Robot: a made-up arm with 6 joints. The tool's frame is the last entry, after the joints. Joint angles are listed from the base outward.
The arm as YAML. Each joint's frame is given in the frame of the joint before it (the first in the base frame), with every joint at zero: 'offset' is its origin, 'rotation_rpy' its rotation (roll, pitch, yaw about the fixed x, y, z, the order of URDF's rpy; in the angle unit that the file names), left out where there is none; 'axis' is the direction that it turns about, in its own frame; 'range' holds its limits. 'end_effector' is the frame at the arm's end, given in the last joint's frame.
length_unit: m
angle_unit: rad
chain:
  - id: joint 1
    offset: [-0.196, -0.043, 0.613]
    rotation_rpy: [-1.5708, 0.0, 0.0]
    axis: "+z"
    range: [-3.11, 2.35]
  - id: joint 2
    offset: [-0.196, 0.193, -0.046]
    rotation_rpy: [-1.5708, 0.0, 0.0]
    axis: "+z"
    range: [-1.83, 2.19]
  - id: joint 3
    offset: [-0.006, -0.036, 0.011]
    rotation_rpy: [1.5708, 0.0, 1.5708]
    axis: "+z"
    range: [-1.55, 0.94]
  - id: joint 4
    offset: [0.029, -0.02, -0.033]
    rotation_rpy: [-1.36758, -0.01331, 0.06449]
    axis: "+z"
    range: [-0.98, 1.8]
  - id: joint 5
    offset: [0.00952, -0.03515, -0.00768]
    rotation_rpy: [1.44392, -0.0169, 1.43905]
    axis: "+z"
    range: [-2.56, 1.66]
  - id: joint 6
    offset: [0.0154, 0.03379, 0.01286]
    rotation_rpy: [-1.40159, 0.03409, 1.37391]
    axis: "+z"
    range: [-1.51, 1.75]
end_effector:
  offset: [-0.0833, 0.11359, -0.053]
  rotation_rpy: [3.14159, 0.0, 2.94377]
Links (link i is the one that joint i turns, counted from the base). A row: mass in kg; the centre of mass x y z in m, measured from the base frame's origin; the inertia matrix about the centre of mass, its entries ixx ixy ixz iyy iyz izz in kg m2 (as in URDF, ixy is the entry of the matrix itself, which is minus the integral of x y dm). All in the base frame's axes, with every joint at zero. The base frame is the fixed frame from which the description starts. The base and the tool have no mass.
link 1: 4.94; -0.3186 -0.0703 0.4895; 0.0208 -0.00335 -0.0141 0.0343 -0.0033 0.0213
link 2: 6.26; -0.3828 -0.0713 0.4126; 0.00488 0 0 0.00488 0 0.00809
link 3: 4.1; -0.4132 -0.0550 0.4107; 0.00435 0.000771 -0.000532 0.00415 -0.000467 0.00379
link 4: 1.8; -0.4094 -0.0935 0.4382; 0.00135 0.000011 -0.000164 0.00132 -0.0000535 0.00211
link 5: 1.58; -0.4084 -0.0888 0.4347; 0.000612 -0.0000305 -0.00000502 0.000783 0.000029 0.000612
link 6: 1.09; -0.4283 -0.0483 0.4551; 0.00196 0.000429 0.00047 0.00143 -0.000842 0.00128
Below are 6 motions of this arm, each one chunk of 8 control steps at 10 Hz.
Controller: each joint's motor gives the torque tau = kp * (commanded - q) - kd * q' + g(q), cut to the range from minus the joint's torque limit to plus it. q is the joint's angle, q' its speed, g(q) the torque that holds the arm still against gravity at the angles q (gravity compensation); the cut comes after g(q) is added. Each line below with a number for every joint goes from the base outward.
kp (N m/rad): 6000 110 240 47 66 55
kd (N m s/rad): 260 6.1 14 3.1 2.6 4
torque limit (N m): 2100 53 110 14 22 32
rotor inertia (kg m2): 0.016 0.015 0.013 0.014 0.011 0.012
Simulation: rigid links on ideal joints. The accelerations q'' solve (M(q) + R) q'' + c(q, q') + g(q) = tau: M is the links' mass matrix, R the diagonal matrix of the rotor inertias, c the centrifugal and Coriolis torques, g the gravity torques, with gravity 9.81 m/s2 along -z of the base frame. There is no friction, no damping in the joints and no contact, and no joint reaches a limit. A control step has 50 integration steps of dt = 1/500 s. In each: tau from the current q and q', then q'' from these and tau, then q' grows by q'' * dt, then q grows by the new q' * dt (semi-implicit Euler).
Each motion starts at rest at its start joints. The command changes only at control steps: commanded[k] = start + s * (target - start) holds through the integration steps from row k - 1 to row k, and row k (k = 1, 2, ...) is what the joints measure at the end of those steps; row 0 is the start. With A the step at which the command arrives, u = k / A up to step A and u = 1 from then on. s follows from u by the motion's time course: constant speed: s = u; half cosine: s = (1 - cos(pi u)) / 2; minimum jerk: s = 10 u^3 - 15 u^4 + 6 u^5; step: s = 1 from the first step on.
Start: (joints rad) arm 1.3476 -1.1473 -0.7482 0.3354 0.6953 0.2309
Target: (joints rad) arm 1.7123 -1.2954 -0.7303 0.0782 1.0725 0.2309
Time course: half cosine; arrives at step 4
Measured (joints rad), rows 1 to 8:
1: 1.3967 -1.1663 -0.7465 0.3054 0.7462 0.2315
2: 1.5191 -1.2143 -0.7417 0.2262 0.8731 0.2324
3: 1.6476 -1.2659 -0.7358 0.1373 1.0062 0.2325
4: 1.7071 -1.2916 -0.7319 0.0896 1.0675 0.2320
5: 1.7119 -1.2950 -0.7307 0.0803 1.0721 0.2314
6: 1.7123 -1.2954 -0.7304 0.0786 1.0725 0.2310
7: 1.7123 -1.2954 -0.7303 0.0783 1.0725 0.2309
8: 1.7123 -1.2954 -0.7303 0.0782 1.0725 0.2309

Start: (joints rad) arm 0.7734 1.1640 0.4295 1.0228 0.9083 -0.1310
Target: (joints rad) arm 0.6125 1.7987 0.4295 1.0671 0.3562 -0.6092
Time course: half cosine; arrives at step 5
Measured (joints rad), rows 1 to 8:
1: 0.7593 1.2162 0.4298 1.0265 0.8590 -0.1656
2: 0.7212 1.3603 0.4303 1.0369 0.7267 -0.2649
3: 0.6724 1.5494 0.4306 1.0508 0.5586 -0.4012
4: 0.6315 1.7122 0.4305 1.0623 0.4187 -0.5249
5: 0.6140 1.7871 0.4300 1.0671 0.3603 -0.5893
6: 0.6126 1.7973 0.4297 1.0674 0.3565 -0.6046
7: 0.6125 1.7985 0.4295 1.0672 0.3562 -0.6081
8: 0.6125 1.7987 0.4295 1.0671 0.3562 -0.6090

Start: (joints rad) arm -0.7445 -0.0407 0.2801 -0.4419 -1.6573 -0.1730
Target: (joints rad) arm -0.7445 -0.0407 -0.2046 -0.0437 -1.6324 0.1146
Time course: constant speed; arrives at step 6
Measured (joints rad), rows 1 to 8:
1: -0.7445 -0.0404 0.2134 -0.3892 -1.6538 -0.1366
2: -0.7445 -0.0402 0.1351 -0.3254 -1.6497 -0.0912
3: -0.7445 -0.0401 0.0547 -0.2595 -1.6456 -0.0439
4: -0.7445 -0.0401 -0.0260 -0.1933 -1.6414 0.0038
5: -0.7445 -0.0402 -0.1067 -0.1270 -1.6373 0.0517
6: -0.7445 -0.0402 -0.1875 -0.0607 -1.6331 0.0996
7: -0.7445 -0.0405 -0.2016 -0.0469 -1.6325 0.1112
8: -0.7445 -0.0406 -0.2041 -0.0443 -1.6324 0.1138

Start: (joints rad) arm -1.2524 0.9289 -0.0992 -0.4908 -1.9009 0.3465
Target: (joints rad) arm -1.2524 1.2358 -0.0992 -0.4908 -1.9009 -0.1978
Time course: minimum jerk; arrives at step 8
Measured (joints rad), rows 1 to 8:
1: -1.2524 0.9331 -0.0992 -0.4908 -1.9009 0.3399
2: -1.2524 0.9566 -0.0992 -0.4908 -1.9009 0.3024
3: -1.2524 1.0050 -0.0992 -0.4908 -1.9009 0.2226
4: -1.2524 1.0710 -0.0992 -0.4909 -1.9009 0.1107
5: -1.2524 1.1396 -0.0992 -0.4909 -1.9009 -0.0092
6: -1.2524 1.1946 -0.0992 -0.4909 -1.9009 -0.1092
7: -1.2524 1.2256 -0.0992 -0.4909 -1.9009 -0.1697
8: -1.2524 1.2343 -0.0992 -0.4909 -1.9009 -0.1911

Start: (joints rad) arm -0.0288 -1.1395 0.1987 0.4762 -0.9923 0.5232
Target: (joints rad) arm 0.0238 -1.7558 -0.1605 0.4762 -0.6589 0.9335
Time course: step
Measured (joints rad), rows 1 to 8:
1: 0.0196 -1.6633 -0.0992 0.4731 -0.6800 0.8310
2: 0.0235 -1.7435 -0.1500 0.4746 -0.6600 0.9087
3: 0.0238 -1.7542 -0.1586 0.4758 -0.6590 0.9276
4: 0.0238 -1.7556 -0.1602 0.4761 -0.6589 0.9321
5: 0.0238 -1.7558 -0.1604 0.4762 -0.6589 0.9332
6: 0.0238 -1.7558 -0.1605 0.4762 -0.6589 0.9334
7: 0.0238 -1.7558 -0.1605 0.4762 -0.6589 0.9335
8: 0.0238 -1.7558 -0.1605 0.4762 -0.6589 0.9335

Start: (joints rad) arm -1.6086 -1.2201 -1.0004 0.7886 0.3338 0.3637
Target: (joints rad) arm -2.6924 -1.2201 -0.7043 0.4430 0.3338 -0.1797
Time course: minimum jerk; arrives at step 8
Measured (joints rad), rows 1 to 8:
1: -1.6246 -1.2201 -0.9964 0.7841 0.3342 0.3569
2: -1.7130 -1.2199 -0.9739 0.7585 0.3360 0.3180
3: -1.8912 -1.2196 -0.9277 0.7050 0.3381 0.2358
4: -2.1296 -1.2193 -0.8644 0.6311 0.3393 0.1214
5: -2.3729 -1.2192 -0.7983 0.5541 0.3392 0.0004
6: -2.5636 -1.2193 -0.7448 0.4922 0.3380 -0.0986
7: -2.6661 -1.2196 -0.7145 0.4568 0.3362 -0.1565
8: -2.6904 -1.2199 -0.7058 0.4456 0.3345 -0.1751

